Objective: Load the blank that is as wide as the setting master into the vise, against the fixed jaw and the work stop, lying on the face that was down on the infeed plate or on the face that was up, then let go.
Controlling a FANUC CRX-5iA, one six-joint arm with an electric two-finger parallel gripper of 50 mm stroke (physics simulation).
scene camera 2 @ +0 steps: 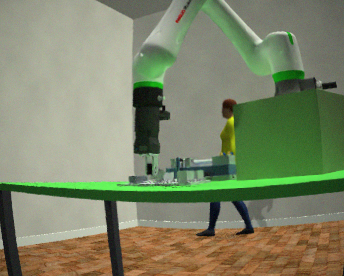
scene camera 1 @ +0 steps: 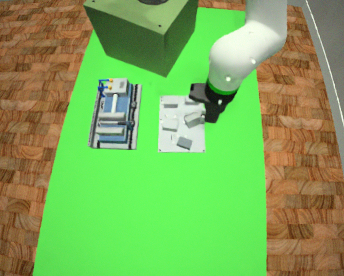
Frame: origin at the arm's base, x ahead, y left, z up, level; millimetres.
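Where they show: gripper, fingertip midpoint: (scene camera 2: 151, 174) (scene camera 1: 202, 120); arm's base at its link origin: (scene camera 2: 293, 98).
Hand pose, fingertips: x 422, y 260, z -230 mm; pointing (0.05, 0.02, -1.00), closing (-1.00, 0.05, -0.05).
Each offset is from my fingertips to the top centre of the thing. "pt": to the spot under its first point. Level surfaces: height alone.
My gripper (scene camera 1: 201, 119) (scene camera 2: 152, 174) points down at the right side of the light infeed plate @[dz -27, dx +9, dy -83 mm] (scene camera 1: 166, 144). It is shut on a pale grey blank @[dz +25, dx +3, dy -39 mm] (scene camera 1: 192, 119), which sits turned at an angle; its lower part is hard to make out, so I cannot tell if it touches the plate. Other pale blocks (scene camera 1: 170, 124) (scene camera 2: 190, 175) and a darker grey block @[dz -2, dx +100, dy -59 mm] (scene camera 1: 184, 143) (scene camera 2: 137, 179) lie on the plate. Which block is the setting master I cannot tell. The vise @[dz +64, dx +13, dy -360 mm] (scene camera 1: 115, 107) (scene camera 2: 227, 170) stands left of the plate in scene camera 1, with two pale jaws and a dark bar between them.
A large green pedestal (scene camera 1: 137, 42) (scene camera 2: 280, 137) stands behind the vise and plate. Blue and yellow fittings @[pt dz +75, dx -61, dy -404 mm] (scene camera 1: 104, 86) sit at the vise's far end. A person in a yellow top (scene camera 2: 228, 135) is in the background beyond the table @[dz -38 mm] (scene camera 2: 75, 189).
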